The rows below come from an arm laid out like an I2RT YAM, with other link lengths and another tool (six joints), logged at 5 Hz.
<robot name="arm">
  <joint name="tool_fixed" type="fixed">
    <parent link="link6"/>
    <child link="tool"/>
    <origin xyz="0.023 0.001 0.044" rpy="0.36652 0 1.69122"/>
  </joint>
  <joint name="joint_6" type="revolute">
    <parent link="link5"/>
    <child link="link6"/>
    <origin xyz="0.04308 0 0.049" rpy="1.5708 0 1.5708"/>
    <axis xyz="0 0 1"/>
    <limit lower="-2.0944" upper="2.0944"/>
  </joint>
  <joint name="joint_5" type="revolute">
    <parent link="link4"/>
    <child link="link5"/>
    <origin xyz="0.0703 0.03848 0.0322" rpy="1.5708 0 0"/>
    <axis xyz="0 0 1"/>
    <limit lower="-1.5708" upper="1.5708"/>
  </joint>
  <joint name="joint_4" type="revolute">
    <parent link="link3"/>
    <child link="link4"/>
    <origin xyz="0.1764 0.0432 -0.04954"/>
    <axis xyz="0 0 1"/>
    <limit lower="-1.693" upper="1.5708"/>
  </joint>
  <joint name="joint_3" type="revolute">
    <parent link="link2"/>
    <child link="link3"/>
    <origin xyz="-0.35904 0 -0.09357" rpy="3.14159 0 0"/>
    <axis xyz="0 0 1"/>
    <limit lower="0" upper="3.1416"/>
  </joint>
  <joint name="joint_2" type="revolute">
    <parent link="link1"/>
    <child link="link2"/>
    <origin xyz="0.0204 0.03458 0.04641" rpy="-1.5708 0 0"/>
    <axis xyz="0 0 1"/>
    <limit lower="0" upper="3.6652"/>
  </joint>
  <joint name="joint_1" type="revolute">
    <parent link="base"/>
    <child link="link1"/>
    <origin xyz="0 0 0.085"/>
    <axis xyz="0 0 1"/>
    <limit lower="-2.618" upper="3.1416"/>
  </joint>
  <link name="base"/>
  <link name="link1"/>
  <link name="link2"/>
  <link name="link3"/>
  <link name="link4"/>
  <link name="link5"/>
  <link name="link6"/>
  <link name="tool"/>
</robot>
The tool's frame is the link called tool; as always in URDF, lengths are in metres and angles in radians.
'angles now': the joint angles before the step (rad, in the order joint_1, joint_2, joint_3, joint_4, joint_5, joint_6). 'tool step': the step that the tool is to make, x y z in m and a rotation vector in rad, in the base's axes. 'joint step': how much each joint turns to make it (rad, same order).
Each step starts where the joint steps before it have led.
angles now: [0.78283 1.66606 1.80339 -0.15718 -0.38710 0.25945]
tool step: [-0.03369 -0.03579 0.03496 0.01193 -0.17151 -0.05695]
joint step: [0.01591 -0.12229 -0.02056 -0.01479 0.07016 -0.12266]
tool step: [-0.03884 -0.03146 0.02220 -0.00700 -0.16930 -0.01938]
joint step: [0.03511 -0.12303 -0.04952 -0.00314 0.04109 -0.13904]
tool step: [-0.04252 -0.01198 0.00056 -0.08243 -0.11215 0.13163]
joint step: [0.06535 -0.09216 -0.03139 -0.09364 -0.08279 -0.13652]
